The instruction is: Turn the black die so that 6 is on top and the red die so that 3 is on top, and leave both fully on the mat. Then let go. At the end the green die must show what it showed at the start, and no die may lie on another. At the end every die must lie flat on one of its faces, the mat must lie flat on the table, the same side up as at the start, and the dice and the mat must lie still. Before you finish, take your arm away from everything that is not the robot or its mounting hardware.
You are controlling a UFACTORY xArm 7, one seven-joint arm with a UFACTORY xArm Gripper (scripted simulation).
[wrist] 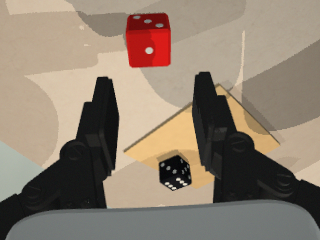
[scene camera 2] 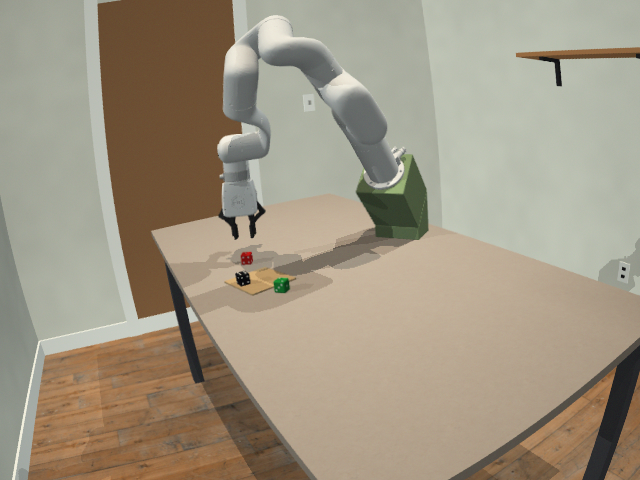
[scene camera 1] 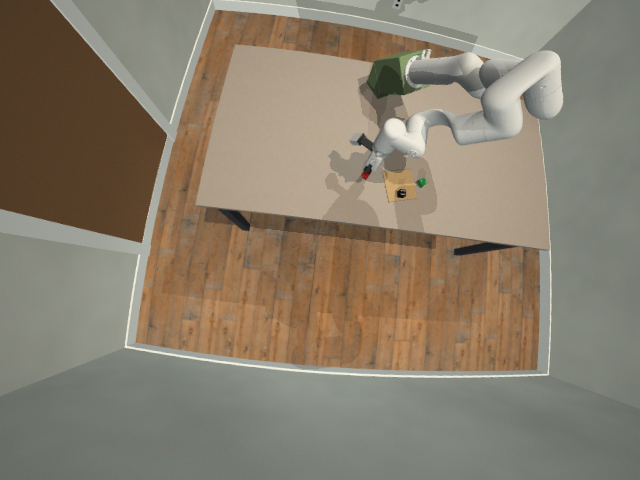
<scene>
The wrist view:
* gripper: 154, 94
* tan mat: 176, 136
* red die: 148, 37
</scene>
